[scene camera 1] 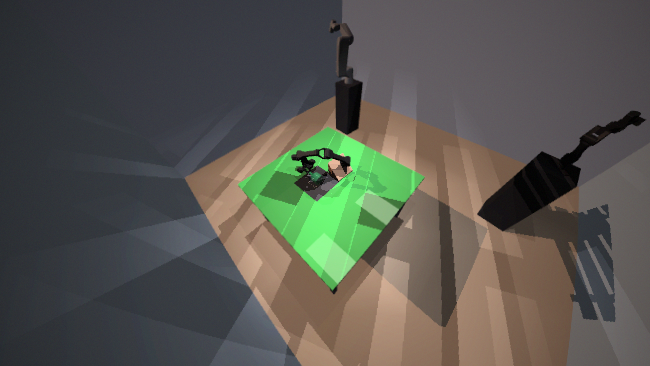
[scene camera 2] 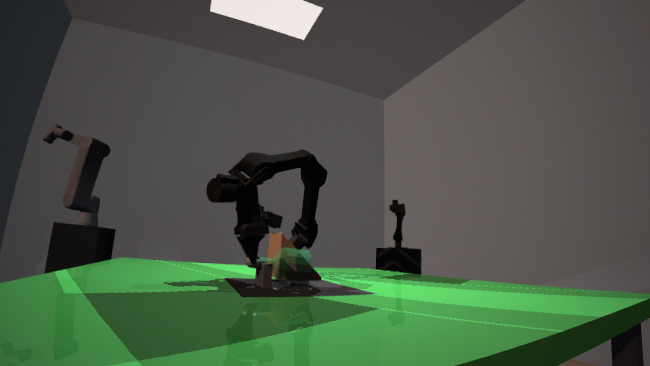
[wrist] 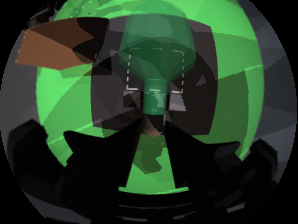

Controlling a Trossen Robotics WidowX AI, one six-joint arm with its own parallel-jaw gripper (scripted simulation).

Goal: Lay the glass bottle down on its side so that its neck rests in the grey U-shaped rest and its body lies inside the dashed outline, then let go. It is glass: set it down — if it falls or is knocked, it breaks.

Note:
The pictures show: my gripper and a dark mat.
My gripper also shows in the wrist view.

